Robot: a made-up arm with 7 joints. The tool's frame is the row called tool.
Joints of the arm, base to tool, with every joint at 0 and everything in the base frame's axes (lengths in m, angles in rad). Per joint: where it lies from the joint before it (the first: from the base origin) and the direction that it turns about. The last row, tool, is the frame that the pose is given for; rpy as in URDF.
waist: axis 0 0 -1 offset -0.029 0.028 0.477
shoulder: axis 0 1 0 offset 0.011 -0.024 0.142
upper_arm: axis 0 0 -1 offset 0.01 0.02 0.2
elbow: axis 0 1 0 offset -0.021 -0.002 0.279
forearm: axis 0 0 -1 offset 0.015 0.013 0.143
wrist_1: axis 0 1 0 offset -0.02 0.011 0.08
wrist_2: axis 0 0 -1 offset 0.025 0.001 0.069
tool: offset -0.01 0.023 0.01 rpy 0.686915 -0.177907 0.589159
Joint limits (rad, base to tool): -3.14..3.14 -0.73..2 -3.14..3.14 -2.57..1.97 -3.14..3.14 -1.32..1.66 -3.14..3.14
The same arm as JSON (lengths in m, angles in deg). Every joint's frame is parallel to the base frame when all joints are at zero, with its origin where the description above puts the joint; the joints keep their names.
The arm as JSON. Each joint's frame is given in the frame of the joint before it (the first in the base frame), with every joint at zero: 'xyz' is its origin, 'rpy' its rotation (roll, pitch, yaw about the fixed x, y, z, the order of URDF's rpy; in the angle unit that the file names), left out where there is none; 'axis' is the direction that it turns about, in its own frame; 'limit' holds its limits. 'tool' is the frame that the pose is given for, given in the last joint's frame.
{"units": {"length": "m", "angle": "deg"}, "joints": [{"name": "waist", "type": "revolute", "origin": {"xyz": [-0.029, 0.028, 0.477]}, "axis": [0.0, 0.0, -1.0], "limit": {"lower": -179.91, "upper": 179.91}}, {"name": "shoulder", "type": "revolute", "origin": {"xyz": [0.011, -0.024, 0.142]}, "axis": [0.0, 1.0, 0.0], "limit": {"lower": -41.83, "upper": 114.59}}, {"name": "upper_arm", "type": "revolute", "origin": {"xyz": [0.01, 0.02, 0.2]}, "axis": [0.0, 0.0, -1.0], "limit": {"lower": -179.91, "upper": 179.91}}, {"name": "elbow", "type": "revolute", "origin": {"xyz": [-0.021, -0.002, 0.279]}, "axis": [0.0, 1.0, 0.0], "limit": {"lower": -147.25, "upper": 112.87}}, {"name": "forearm", "type": "revolute", "origin": {"xyz": [0.015, 0.013, 0.143]}, "axis": [0.0, 0.0, -1.0], "limit": {"lower": -179.91, "upper": 179.91}}, {"name": "wrist_1", "type": "revolute", "origin": {"xyz": [-0.02, 0.011, 0.08]}, "axis": [0.0, 1.0, 0.0], "limit": {"lower": -75.63, "upper": 95.11}}, {"name": "wrist_2", "type": "revolute", "origin": {"xyz": [0.025, 0.001, 0.069]}, "axis": [0.0, 0.0, -1.0], "limit": {"lower": -179.91, "upper": 179.91}}], "tool": {"origin": {"xyz": [-0.01, 0.023, 0.01], "rpy": [39.36, -10.19, 33.76]}}}
